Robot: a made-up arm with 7 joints.
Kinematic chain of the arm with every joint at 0, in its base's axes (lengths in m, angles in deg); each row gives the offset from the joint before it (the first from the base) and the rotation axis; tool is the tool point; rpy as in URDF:
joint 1: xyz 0 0 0.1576 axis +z
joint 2: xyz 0 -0.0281 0.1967 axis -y
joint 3: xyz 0 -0.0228 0.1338 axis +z
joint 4: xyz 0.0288 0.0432 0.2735 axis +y
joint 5: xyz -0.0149 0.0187 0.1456 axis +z
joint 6: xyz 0 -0.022 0.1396 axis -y
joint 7: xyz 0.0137 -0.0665 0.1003 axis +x
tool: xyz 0 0 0 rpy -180 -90 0
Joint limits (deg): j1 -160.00..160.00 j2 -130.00..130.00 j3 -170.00..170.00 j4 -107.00..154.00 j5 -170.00..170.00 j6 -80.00..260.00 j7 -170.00..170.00
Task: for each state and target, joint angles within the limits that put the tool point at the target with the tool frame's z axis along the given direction. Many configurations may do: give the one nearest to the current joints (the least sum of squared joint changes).
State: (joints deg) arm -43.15 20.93 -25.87 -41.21 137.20 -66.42 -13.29
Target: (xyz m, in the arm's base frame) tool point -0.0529 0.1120 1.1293 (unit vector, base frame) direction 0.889 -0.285 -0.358
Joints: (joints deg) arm -56.63 19.04 -56.26 -9.19 108.01 -32.76 -13.29
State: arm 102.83 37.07 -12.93 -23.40 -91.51 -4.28 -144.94
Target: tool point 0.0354 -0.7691 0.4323 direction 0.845 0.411 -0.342
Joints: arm 91.52 76.56 -10.68 -4.21 -97.27 -26.76 -144.94
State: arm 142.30 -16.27 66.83 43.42 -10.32 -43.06 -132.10
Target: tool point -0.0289 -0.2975 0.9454 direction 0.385 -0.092 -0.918
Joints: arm 156.71 1.85 96.44 43.36 34.97 -42.22 -132.10
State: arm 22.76 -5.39 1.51 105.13 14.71 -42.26 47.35
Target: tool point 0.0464 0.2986 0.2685 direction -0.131 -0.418 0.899
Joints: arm 58.57 -56.58 20.70 111.65 48.11 -70.49 47.35
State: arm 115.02 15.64 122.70 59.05 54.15 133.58 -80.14
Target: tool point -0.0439 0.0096 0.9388 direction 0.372 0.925 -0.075
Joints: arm 97.17 -3.92 107.11 7.28 44.21 186.11 -80.14
